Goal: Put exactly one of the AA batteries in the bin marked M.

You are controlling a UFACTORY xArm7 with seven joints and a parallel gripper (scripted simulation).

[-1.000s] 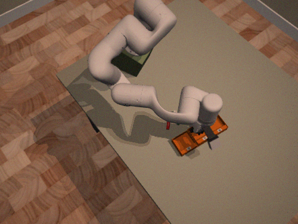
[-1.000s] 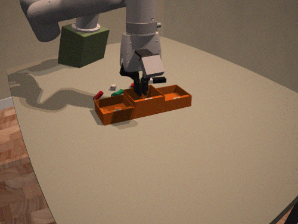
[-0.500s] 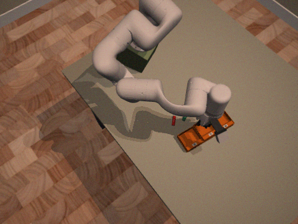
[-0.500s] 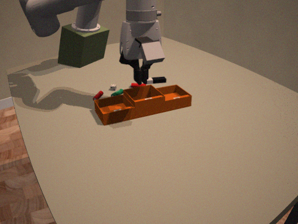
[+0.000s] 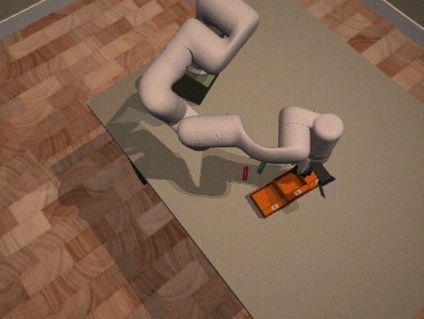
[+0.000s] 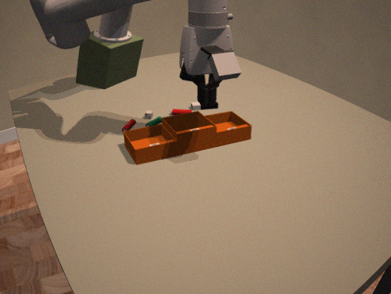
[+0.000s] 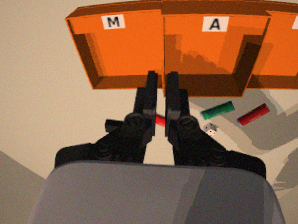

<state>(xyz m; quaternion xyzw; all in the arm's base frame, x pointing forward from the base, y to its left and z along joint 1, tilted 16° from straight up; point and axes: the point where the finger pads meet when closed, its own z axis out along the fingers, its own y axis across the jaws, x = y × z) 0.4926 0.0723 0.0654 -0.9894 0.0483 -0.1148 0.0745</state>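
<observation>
Now: hand 13 cm past the red battery and 9 cm above it. From my hand the other things lie so: small white die (15 cm behind, 9 cm below, 7 cm to the right); green battery (11 cm behind, 9 cm below, 8 cm to the right); black-and-white block (15 cm behind, 9 cm below, 7 cm to the left).
</observation>
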